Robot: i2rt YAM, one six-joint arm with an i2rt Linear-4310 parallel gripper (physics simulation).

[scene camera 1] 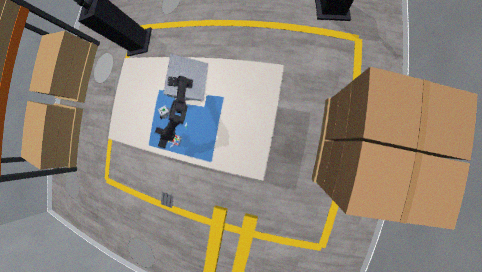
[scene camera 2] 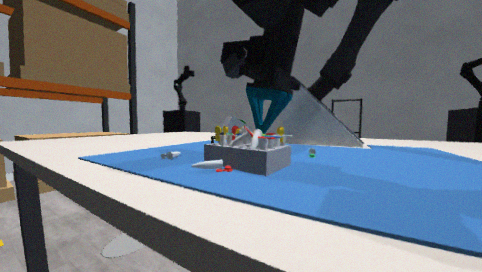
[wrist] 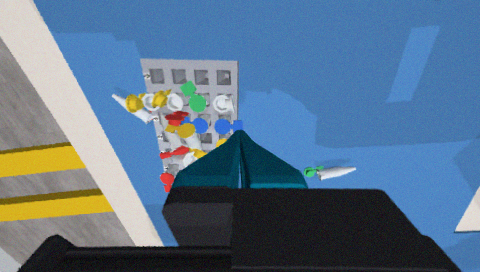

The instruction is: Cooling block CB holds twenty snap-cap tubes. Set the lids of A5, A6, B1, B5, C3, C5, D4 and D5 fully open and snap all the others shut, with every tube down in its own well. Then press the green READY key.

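Note:
Cooling block CB stands on the blue mat, crowded with white tubes. The four wells of its end row look empty in the wrist view. Red, yellow, green and blue lids stand at mixed angles; several tubes lean across the block. A white tube with a red lid lies before the block. Another tube lies farther left. A green-lidded tube lies on the other side. My gripper is shut and empty, its tips low over the block, near a blue lid. It hides the nearer tubes.
A small white box with a green key stands on the blue mat. A grey sloping panel stands behind the mat. The pale table edge runs past the block in the wrist view.

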